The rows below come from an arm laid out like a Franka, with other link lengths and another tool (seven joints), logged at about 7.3 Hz.
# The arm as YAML. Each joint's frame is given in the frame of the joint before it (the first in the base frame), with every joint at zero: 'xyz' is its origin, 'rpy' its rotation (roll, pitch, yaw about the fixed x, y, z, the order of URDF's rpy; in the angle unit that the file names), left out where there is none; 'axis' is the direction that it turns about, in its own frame. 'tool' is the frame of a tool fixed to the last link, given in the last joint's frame.
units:
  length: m
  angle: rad
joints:
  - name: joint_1
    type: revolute
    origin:
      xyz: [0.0, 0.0, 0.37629]
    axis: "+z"
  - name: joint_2
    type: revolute
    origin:
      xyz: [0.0, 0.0, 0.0]
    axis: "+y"
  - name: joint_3
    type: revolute
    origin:
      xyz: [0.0, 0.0, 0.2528]
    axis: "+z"
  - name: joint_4
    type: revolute
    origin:
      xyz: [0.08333, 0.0, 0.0]
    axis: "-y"
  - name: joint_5
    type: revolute
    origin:
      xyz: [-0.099, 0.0, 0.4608]
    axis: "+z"
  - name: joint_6
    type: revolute
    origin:
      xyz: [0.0, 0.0, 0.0]
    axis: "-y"
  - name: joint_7
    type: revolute
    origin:
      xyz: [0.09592, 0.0, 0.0]
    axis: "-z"
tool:
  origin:
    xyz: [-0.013, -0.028, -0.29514]
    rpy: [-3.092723, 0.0, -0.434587]
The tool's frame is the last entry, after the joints.
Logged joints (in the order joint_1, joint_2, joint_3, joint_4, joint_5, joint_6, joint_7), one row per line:
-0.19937 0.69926 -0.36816 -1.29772 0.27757 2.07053 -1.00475
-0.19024 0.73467 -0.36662 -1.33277 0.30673 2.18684 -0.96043
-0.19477 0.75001 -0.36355 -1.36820 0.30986 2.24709 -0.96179
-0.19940 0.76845 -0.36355 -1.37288 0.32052 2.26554 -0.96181
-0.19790 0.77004 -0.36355 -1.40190 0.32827 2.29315 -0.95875
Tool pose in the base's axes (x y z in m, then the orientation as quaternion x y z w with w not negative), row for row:
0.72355 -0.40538 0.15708 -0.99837 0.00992 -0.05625 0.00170
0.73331 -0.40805 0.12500 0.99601 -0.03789 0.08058 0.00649
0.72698 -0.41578 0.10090 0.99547 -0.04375 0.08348 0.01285
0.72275 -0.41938 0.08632 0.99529 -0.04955 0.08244 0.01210
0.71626 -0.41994 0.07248 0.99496 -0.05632 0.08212 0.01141
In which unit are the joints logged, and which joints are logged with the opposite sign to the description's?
The joints are logged in radians. Opposite sign: none.
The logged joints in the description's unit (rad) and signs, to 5 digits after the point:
-0.19937 0.69926 -0.36816 -1.29772 0.27757 2.07053 -1.00475
-0.19024 0.73467 -0.36662 -1.33277 0.30673 2.18684 -0.96043
-0.19477 0.75001 -0.36355 -1.36820 0.30986 2.24709 -0.96179
-0.19940 0.76845 -0.36355 -1.37288 0.32052 2.26554 -0.96181
-0.19790 0.77004 -0.36355 -1.40190 0.32827 2.29315 -0.95875

